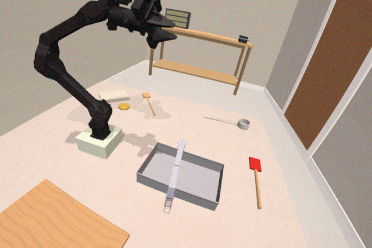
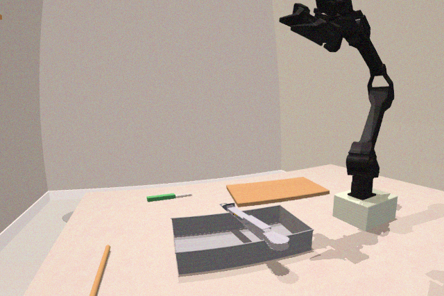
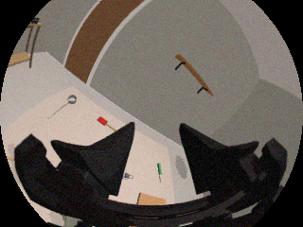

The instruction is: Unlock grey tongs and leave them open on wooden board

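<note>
Now: the grey roasting tin 490 mm below my gripper tip, 110 mm ahead of it and 50 mm to the right of it. From my gripper tip the other things lie so: pale block 500 mm below, 460 mm behind, 420 mm to the left.
</note>
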